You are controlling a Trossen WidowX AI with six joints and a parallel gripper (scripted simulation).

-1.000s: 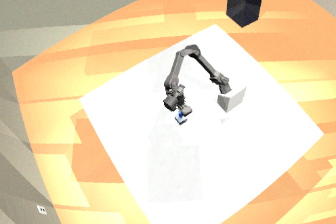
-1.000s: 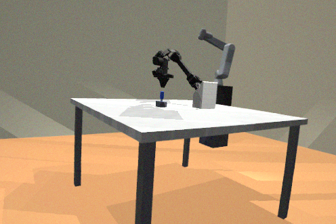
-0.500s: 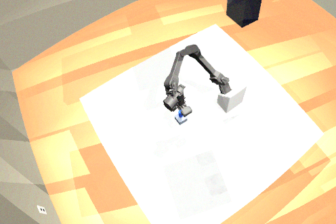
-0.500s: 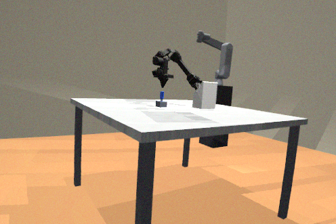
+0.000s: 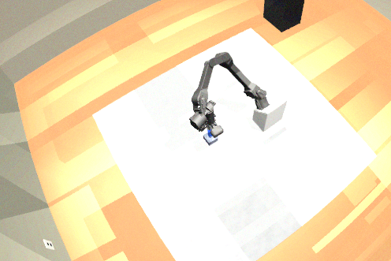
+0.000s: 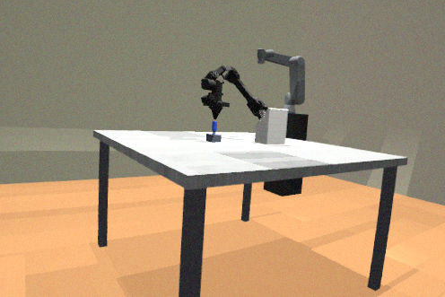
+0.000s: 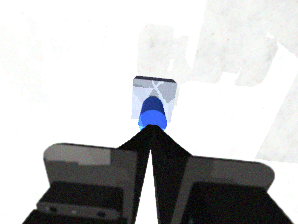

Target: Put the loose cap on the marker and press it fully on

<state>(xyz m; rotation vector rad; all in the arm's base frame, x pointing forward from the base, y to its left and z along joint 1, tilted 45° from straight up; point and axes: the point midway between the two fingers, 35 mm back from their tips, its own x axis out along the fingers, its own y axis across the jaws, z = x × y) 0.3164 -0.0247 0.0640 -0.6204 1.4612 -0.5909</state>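
Now: gripper tip 4 cm above the blue cap. From my gripper tip the other things lie so: holder block (10 cm below).
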